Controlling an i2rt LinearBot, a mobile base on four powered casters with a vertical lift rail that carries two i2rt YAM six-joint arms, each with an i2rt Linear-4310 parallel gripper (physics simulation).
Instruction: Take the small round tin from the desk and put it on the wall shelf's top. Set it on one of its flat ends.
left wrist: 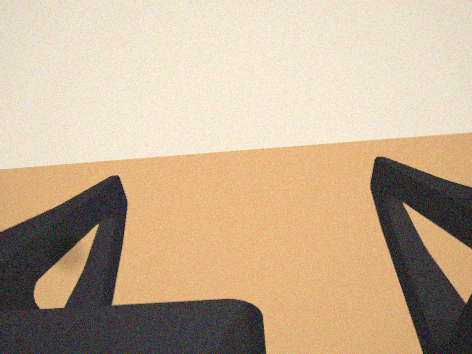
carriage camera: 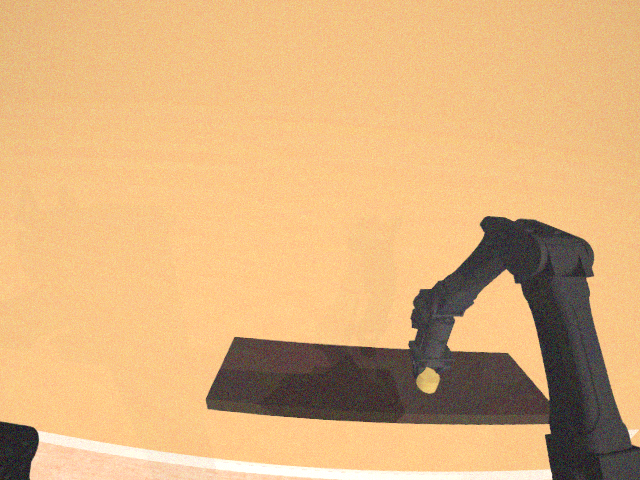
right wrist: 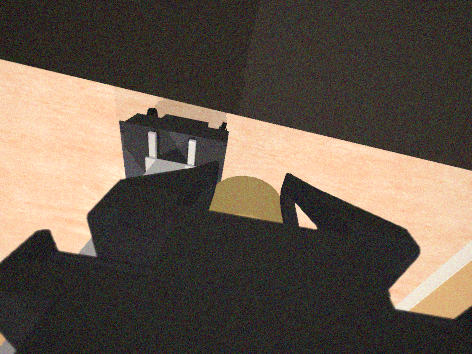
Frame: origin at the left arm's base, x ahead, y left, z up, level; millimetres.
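Where they show: left gripper, fingertip midpoint: [left wrist: 246, 180]; right gripper, fingertip midpoint: [carriage camera: 422, 376] [right wrist: 250, 176].
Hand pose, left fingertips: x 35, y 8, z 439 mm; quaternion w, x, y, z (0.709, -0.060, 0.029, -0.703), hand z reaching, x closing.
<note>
After its pixels a point has its place.
The small round tin [carriage camera: 428, 383] {z -94, x 311, y -651 mm} [right wrist: 245, 201] {z -102, x 359, y -660 mm} is yellow and held between the fingers of my right gripper [carriage camera: 427, 369] {z -128, x 359, y -662 mm} [right wrist: 250, 176] {z -128, x 359, y -662 mm}, which is shut on it. In the carriage view the tin is tilted and overlaps the dark brown wall shelf [carriage camera: 320, 392] {z -271, x 410, y -394 mm} [right wrist: 360, 80] {z -271, x 409, y -761 mm}, right of its middle; the gap to its top cannot be told. In the right wrist view the shelf fills the upper part, beyond the fingertips, and the palm hides the tin's lower part. My left gripper [left wrist: 246, 180] {z 439, x 35, y 8 mm} is open and empty, away from the shelf. The desk does not show clearly.
An orange wall [carriage camera: 258, 180] {z 326, x 623, y -170 mm} [left wrist: 240, 240] {z 841, x 631, y 54 mm} stands behind the shelf. A white baseboard strip [carriage camera: 155, 457] {z -1227, x 631, y 464 mm} [right wrist: 440, 280] {z -1197, x -905, y -2383 mm} runs along its foot. The dark robot base [right wrist: 137, 150] {z -972, x -148, y -164 mm} shows low on the floor. A dark part of the left arm [carriage camera: 15, 449] {z 125, x 25, y -41 mm} shows at the lower left.
</note>
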